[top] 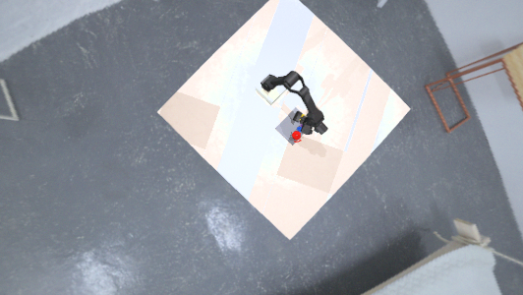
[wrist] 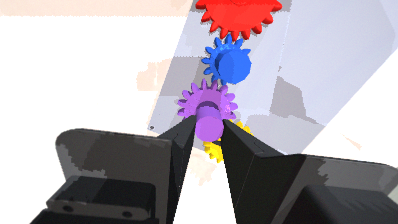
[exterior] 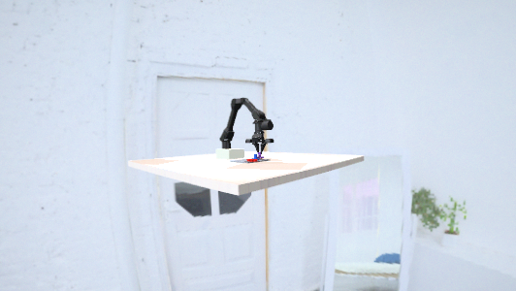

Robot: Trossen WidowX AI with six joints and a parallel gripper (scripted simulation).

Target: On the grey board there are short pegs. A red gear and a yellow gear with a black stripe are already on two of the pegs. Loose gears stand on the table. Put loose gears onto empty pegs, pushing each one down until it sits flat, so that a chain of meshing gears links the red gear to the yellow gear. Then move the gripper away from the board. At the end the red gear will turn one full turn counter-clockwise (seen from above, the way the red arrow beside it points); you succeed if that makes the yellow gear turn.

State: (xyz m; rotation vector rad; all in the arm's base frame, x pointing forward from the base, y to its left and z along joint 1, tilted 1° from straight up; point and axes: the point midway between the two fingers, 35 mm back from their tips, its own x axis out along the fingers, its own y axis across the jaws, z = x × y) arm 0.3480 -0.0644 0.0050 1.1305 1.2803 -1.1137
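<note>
Right now my gripper tip is 10 mm above the purple gear. Also, from my gripper tip: blue gear: 40 mm to the right, 20 mm below; yellow gear: 30 mm behind, 40 mm to the left, 30 mm below; red gear: 90 mm to the right, 30 mm below.
</note>
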